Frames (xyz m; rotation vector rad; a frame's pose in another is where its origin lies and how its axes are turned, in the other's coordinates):
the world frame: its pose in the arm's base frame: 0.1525 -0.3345 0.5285 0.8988 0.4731 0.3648
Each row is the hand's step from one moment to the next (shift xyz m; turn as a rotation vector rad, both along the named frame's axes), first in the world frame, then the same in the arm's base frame.
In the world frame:
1: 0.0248 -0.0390 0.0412 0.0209 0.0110 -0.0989
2: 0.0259 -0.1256 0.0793 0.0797 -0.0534 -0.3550
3: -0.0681 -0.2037 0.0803 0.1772 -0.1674 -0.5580
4: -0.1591 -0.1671 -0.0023 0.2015 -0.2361 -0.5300
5: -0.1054 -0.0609 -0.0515 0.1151 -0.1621 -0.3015
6: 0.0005 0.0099 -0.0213 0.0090 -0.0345 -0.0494
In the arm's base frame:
1: 0.0469 -0.0372 -0.0157 -0.0366 0.0814 -0.0487
2: 0.0774 -0.1113 -0.0660 -0.1175 0.2414 -0.2513
3: 0.0073 -0.2029 -0.1066 -0.1324 0.3570 -0.4752
4: -0.1170 -0.1724 -0.0991 -0.0899 0.3112 -0.5219
5: -0.1095 -0.0529 -0.0518 -0.0478 0.1613 -0.3196
6: -0.0120 0.0199 -0.0034 -0.0153 0.0170 -0.0565

